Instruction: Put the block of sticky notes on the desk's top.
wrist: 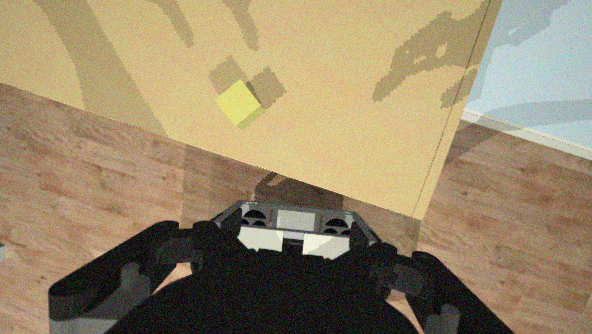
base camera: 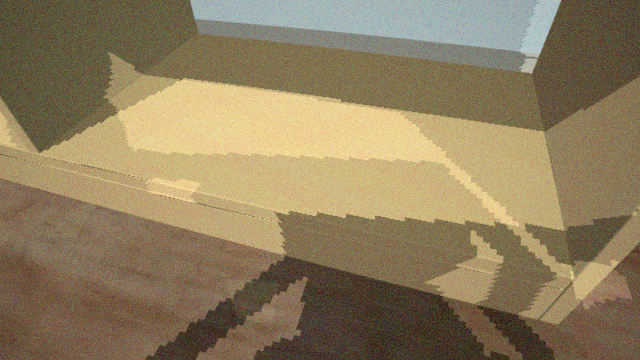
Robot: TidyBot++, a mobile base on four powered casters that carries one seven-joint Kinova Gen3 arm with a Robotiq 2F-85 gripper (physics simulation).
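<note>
A small yellow block, which looks like the sticky notes, lies on the flat pale-wood top of a shelf unit. It sits near the front edge, turned at an angle to it, with two dark shadow patches touching its far side. My gripper is open and empty. In the wrist view it is below the shelf unit's front edge, and the block is above and left of it in the picture, apart from the fingers. The block does not show in the base camera view. I cannot make out a separate desk in either view.
In the base camera view the shelf unit's low compartment stands right ahead, with upright side panels and a front plinth above the wooden floor. A light blue wall stands behind.
</note>
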